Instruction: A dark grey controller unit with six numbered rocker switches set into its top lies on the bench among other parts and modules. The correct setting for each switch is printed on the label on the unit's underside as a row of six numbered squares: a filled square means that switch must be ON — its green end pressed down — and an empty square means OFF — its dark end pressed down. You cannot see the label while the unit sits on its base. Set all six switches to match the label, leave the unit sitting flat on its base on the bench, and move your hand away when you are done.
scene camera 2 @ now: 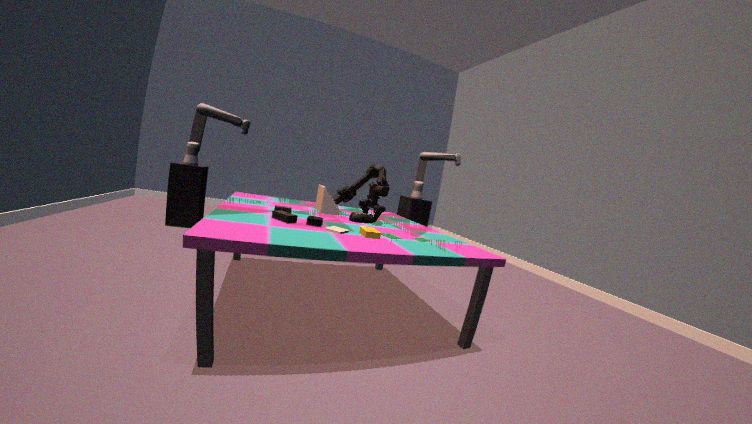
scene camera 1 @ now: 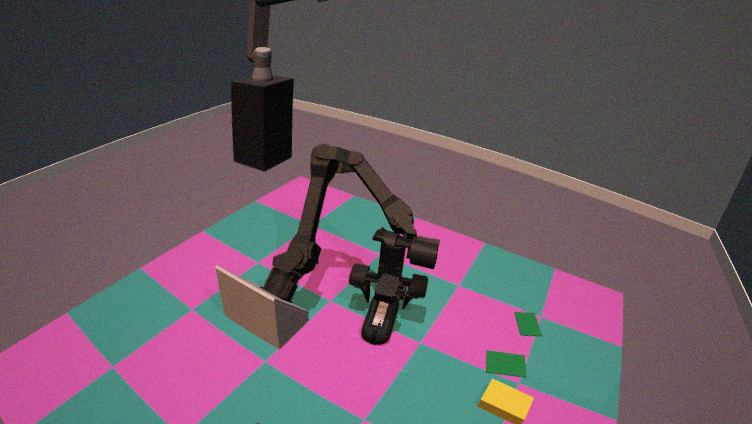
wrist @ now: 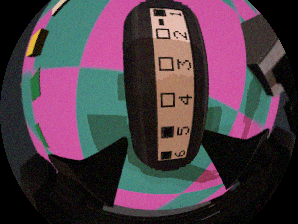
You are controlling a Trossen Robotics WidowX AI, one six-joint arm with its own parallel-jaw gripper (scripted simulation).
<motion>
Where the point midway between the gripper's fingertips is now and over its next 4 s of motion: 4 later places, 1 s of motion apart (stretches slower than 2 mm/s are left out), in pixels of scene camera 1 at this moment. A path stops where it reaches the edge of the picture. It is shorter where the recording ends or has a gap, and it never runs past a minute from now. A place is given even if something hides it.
My gripper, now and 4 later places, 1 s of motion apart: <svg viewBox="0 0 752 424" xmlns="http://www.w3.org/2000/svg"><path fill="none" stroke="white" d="M385 305L382 309L398 294L391 286L388 293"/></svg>
</motion>
